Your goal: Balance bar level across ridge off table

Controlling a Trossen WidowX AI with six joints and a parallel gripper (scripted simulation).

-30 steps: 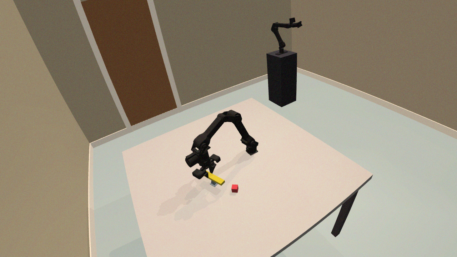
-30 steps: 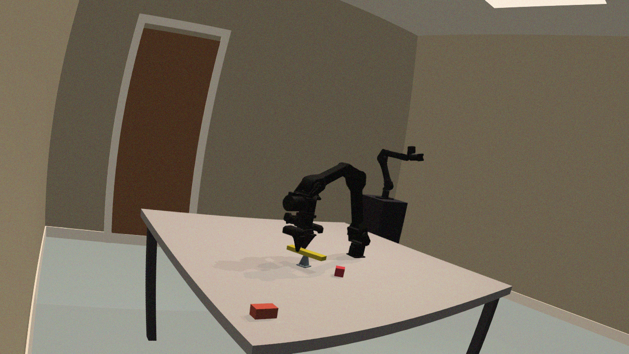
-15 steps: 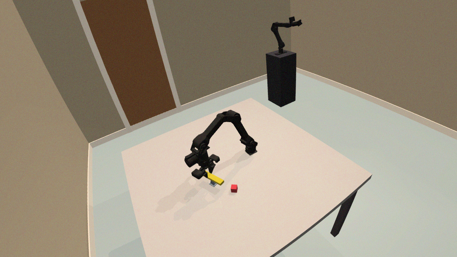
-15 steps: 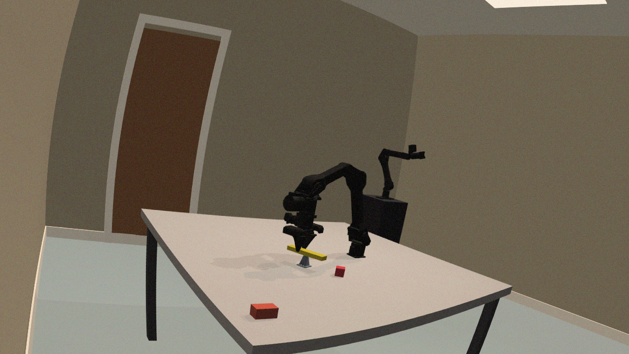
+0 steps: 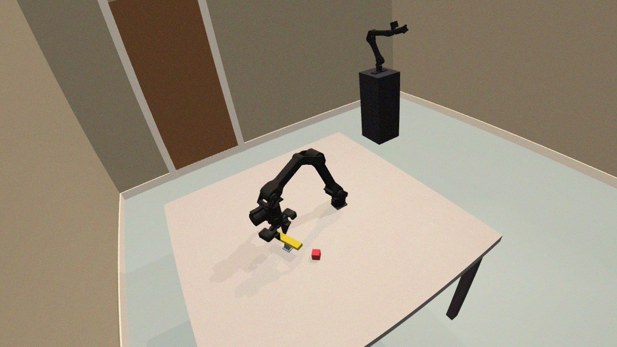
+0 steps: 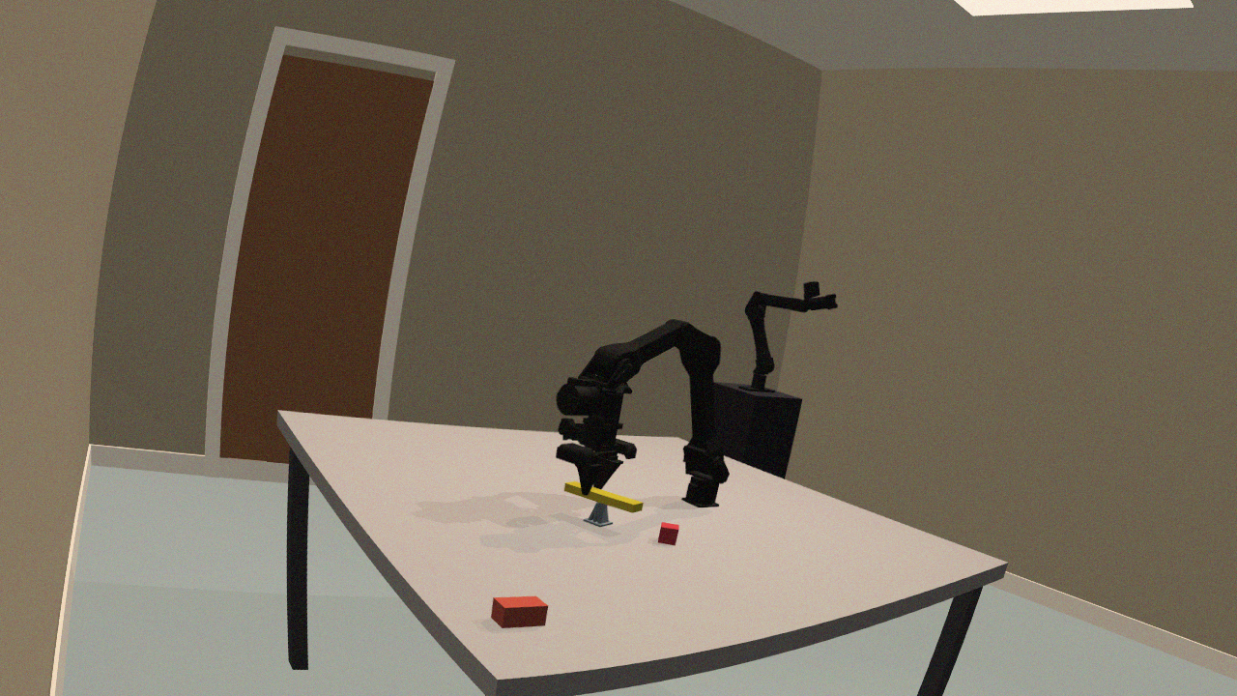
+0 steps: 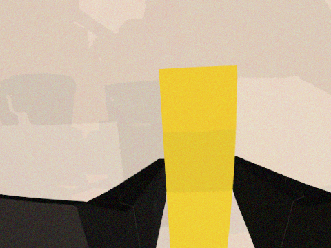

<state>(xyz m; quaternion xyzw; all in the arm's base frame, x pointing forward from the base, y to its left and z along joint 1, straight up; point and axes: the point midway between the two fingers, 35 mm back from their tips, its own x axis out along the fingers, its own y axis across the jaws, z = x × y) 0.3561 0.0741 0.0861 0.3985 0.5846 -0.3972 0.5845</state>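
Now: gripper tip 1 cm past the yellow bar and 3 cm to the right of it. From my gripper tip the other things lie so: red cube: 9 cm behind, 15 cm to the left, 4 cm below.
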